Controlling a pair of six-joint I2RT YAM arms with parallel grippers.
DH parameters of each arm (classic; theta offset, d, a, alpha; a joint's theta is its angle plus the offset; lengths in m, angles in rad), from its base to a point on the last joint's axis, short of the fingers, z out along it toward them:
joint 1: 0 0.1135 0.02 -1.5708
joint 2: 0 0 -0.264 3.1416
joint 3: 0.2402 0 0.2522 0
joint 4: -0.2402 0 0.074 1.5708
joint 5: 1.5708 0 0 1.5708
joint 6: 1.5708 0.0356 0 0
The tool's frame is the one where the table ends.
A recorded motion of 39 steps. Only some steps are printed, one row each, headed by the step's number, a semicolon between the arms.
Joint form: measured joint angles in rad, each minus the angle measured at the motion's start. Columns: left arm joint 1, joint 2, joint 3, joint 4, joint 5, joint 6; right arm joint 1, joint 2, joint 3, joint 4, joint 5, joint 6.
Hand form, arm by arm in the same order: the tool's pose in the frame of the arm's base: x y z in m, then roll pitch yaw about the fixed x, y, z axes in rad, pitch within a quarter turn. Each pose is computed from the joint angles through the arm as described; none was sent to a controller.
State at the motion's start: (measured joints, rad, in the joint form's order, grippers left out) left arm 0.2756 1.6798 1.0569 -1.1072 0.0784 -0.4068; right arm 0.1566 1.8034 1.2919 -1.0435 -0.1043 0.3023
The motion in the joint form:
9: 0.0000 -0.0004 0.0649 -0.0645 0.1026 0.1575; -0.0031 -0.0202 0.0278 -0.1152 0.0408 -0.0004
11: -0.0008 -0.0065 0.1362 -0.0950 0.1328 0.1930; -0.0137 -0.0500 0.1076 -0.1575 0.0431 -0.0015
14: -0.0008 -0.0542 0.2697 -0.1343 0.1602 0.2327; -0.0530 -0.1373 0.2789 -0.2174 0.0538 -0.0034
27: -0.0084 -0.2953 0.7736 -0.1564 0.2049 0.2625; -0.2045 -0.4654 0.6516 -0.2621 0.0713 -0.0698
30: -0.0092 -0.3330 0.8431 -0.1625 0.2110 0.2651; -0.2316 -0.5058 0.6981 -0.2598 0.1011 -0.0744
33: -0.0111 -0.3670 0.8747 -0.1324 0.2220 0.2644; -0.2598 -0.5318 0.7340 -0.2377 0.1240 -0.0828
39: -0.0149 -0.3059 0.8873 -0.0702 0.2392 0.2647; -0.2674 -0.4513 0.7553 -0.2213 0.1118 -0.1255
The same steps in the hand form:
9: 0.2625 0.0676 0.1896 -3.0052 -0.1981 -2.6159; 0.3119 0.0505 0.2063 3.0963 -0.0679 2.9931
11: 0.2714 0.0688 0.2080 -2.9585 -0.1536 -2.6553; 0.3167 0.0478 0.2350 3.0784 -0.0029 2.9843
14: 0.2809 0.0705 0.2537 -2.9014 -0.0111 -2.6977; 0.3161 0.0347 0.3057 3.0295 0.1901 2.9410
27: 0.2343 0.0538 0.4538 -2.7367 0.7044 -2.6922; 0.2100 -0.0089 0.4885 2.8448 0.8320 2.7446
30: 0.2147 0.0481 0.4797 -2.7072 0.8039 -2.6789; 0.1883 -0.0140 0.5074 2.8267 0.9232 2.6827
33: 0.2008 0.0435 0.4969 -2.6665 0.8959 -2.6584; 0.1733 -0.0187 0.5221 2.8004 1.0080 2.6181
39: 0.2258 0.0487 0.4936 -2.6464 0.9072 -2.6607; 0.2034 -0.0229 0.5151 2.8805 0.9785 2.7103

